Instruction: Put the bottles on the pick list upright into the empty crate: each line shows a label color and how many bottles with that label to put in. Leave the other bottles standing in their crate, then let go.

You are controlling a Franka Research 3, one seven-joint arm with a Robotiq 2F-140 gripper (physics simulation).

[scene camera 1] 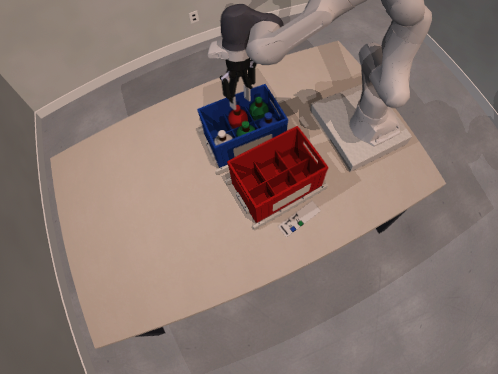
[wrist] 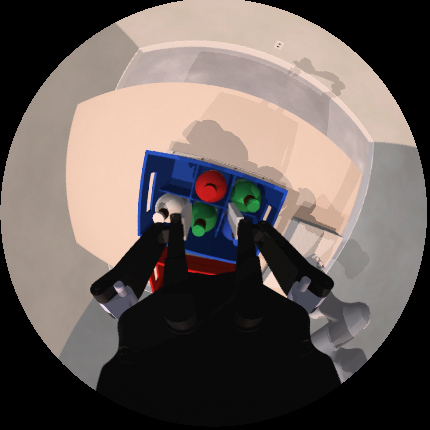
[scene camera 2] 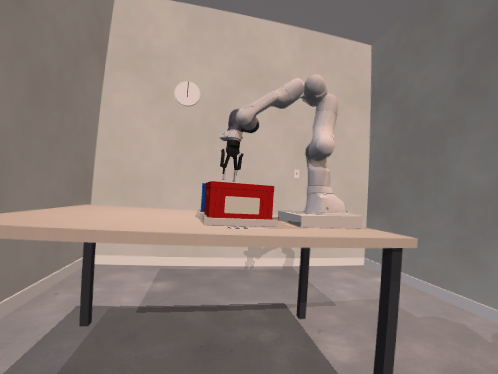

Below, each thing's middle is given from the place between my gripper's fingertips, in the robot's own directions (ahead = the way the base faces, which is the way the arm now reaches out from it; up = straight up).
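Red bottle point(wrist: 210, 186): my gripper 12 cm above it, 2 cm to the left of it, 1 cm short of it.
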